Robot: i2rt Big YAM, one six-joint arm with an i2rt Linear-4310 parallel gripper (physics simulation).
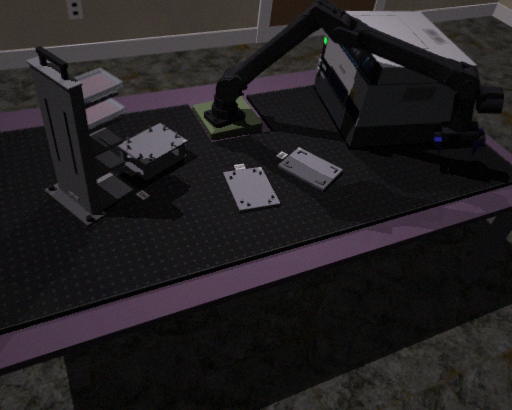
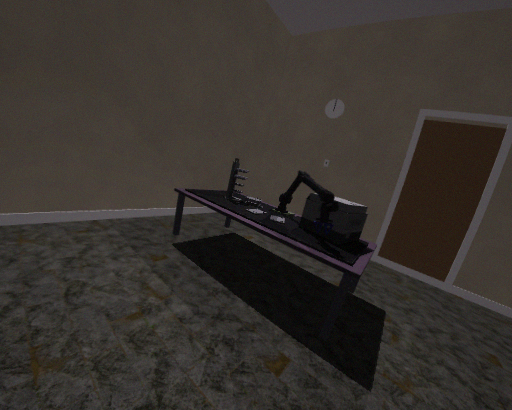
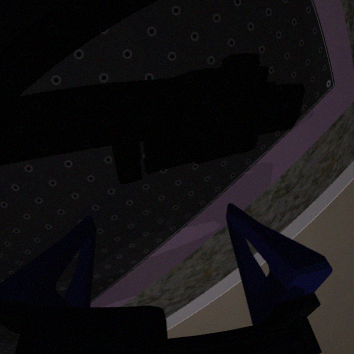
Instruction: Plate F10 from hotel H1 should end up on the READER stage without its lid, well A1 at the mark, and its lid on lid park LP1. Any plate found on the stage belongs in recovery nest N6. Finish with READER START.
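Places are measured from the arm's base along level axes (x back, y left, z down), in metres.
Pixels of known places: gripper, fingertip midpoint: [image 1: 455, 154] [image 2: 321, 233] [image 3: 159, 216]; arm's base at its link origin: [image 1: 224, 117] [image 2: 281, 211].
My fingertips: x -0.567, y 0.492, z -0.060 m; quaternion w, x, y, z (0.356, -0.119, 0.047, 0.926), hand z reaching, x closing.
For each thing: its top centre in the pictures, then the offset to it from my fingertips. "spot": a spot on its surface instead.
- second pinkish plate at its top centre: [image 1: 93, 109] dx +0.447, dy -0.967, dz -0.182 m
- raised pinned platform at its top centre: [image 1: 152, 138] [image 2: 253, 197] dx +0.493, dy -0.794, dz -0.005 m
- flat pinned pad at a spot on its surface: [image 1: 251, 189] [image 2: 255, 210] spot: dx +0.229, dy -0.618, dz +0.061 m
- thicker grey block with corner brackets, top centre: [image 1: 311, 165] [image 2: 277, 218] dx +0.221, dy -0.399, dz +0.053 m
My gripper [image 1: 458, 146] [image 2: 323, 228] [image 3: 159, 216] is open and empty, its blue fingers wide apart above the mat near the table's right end, beside the reader. The reader, a big grey box [image 1: 395, 30] [image 2: 350, 225], shows a green light. The hotel, a tall grey tower [image 1: 65, 140] [image 2: 233, 180], stands at the left. A pinkish plate [image 1: 100, 85] and a second pinkish plate [image 1: 104, 112] show behind it, one above the other. A raised pinned platform [image 1: 155, 142] stands beside it. Plate F10, its lid and well A1 cannot be told apart here.
A flat pinned pad [image 1: 251, 189] [image 2: 256, 211] and a thicker grey block with corner brackets [image 1: 311, 169] [image 2: 277, 219] lie mid-table; their labels are unreadable. The arm's green base [image 1: 202, 116] is behind them. The table's purple edge [image 1: 250, 270] [image 3: 280, 155] runs along the front.
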